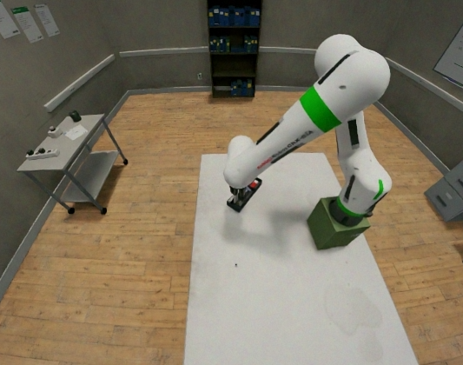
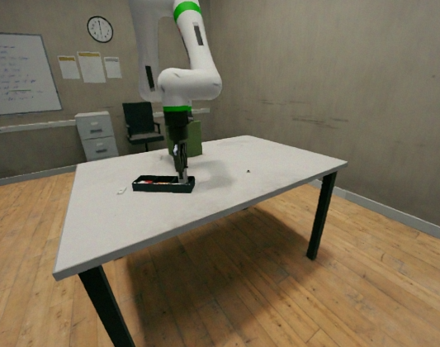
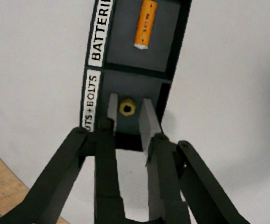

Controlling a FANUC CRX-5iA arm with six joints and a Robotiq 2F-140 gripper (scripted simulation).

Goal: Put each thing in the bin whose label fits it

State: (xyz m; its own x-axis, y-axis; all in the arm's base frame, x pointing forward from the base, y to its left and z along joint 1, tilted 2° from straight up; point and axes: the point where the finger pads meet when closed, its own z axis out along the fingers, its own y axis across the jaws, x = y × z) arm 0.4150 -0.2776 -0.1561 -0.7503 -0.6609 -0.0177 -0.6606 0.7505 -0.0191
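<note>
My gripper is now 40 mm above the yellow ring. Round my hand: black bin tray (60 mm behind, 60 mm to the right, 30 mm below); then red piece (130 mm behind, 110 mm to the right, 40 mm below); then orange object (70 mm behind, 60 mm to the right, 40 mm below).
</note>
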